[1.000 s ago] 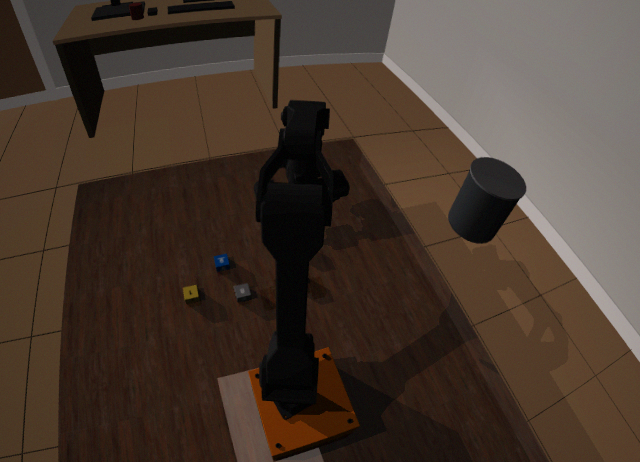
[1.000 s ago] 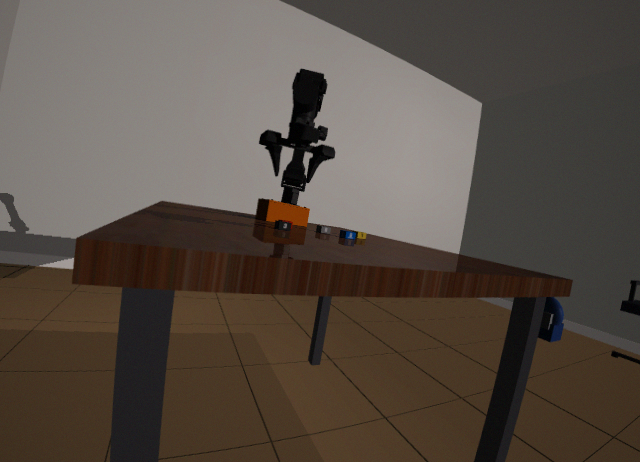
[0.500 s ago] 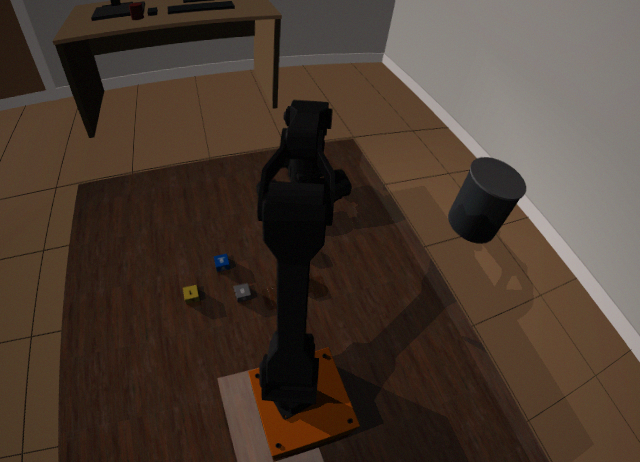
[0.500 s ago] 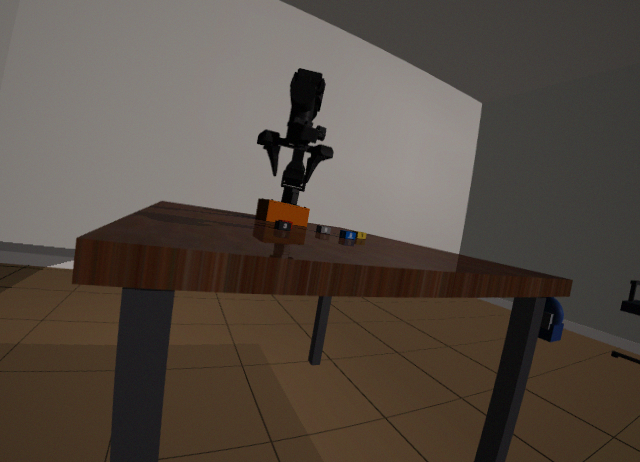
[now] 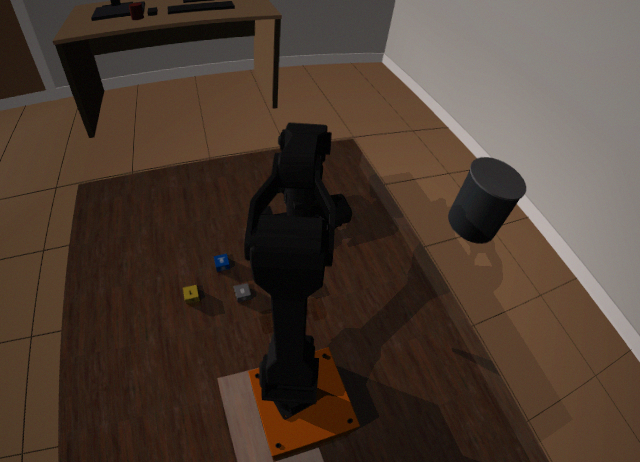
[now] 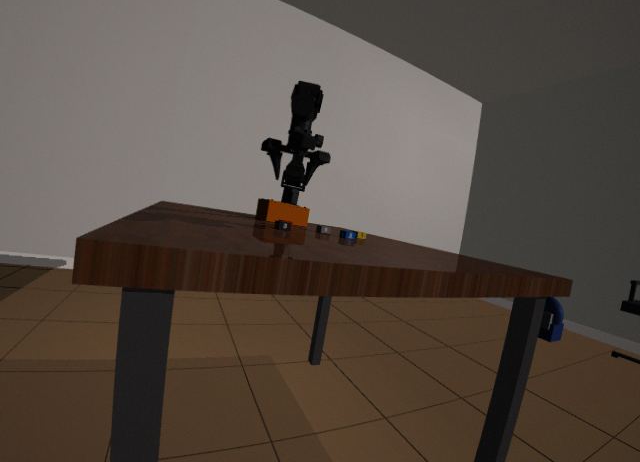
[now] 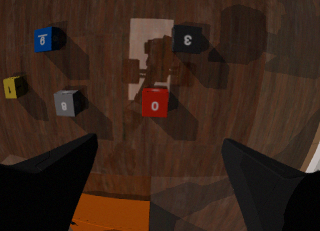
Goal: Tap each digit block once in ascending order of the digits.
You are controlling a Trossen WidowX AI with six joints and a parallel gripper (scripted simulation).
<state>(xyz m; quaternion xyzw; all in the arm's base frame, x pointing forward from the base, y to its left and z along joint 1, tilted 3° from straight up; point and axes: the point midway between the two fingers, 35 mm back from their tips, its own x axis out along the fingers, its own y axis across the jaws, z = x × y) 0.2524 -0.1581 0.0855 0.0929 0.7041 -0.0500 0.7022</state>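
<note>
Right now my gripper tip is 120 mm above the red block, 10 mm to the right of it and 10 mm past it. Round my gripper tip: blue block: 140 mm to the left, 120 mm below, 110 mm ahead; then black block: 120 mm below, 60 mm ahead, 40 mm to the right; then grey block: 130 mm to the left, 120 mm below, 10 mm ahead.
</note>
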